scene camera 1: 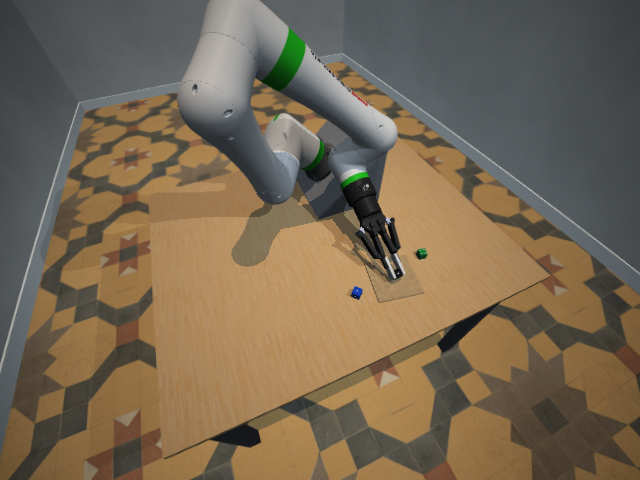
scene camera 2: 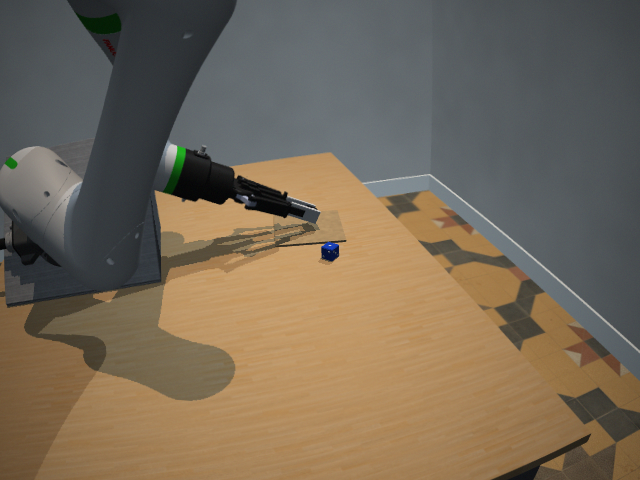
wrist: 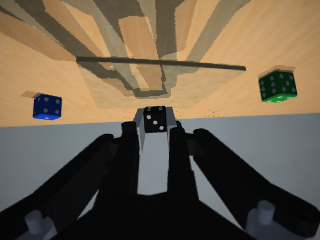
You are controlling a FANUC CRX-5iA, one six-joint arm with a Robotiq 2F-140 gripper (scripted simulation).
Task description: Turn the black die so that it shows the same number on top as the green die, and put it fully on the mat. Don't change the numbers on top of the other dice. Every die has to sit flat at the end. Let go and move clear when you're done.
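My gripper visible, scene camera 1 and wrist view included. Tan mat, green die: visible too.
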